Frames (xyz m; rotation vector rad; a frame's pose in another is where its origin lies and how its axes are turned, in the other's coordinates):
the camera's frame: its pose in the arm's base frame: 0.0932 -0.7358 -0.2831 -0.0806 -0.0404 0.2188
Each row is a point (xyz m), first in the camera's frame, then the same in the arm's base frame.
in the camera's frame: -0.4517 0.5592 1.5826
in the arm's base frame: -0.5449 -0.1710 1.2319
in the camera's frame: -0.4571 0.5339 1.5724
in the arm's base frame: -0.5442 -0.1975 1.2237
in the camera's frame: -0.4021 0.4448 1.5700
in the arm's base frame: -0.4713 -0.2724 1.2305
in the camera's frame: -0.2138 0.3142 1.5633
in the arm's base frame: -0.2592 -0.3588 1.2407
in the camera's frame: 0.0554 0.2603 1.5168
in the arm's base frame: 0.0172 -0.3560 1.2074
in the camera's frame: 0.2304 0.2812 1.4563
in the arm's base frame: 0.1864 -0.3020 1.1508
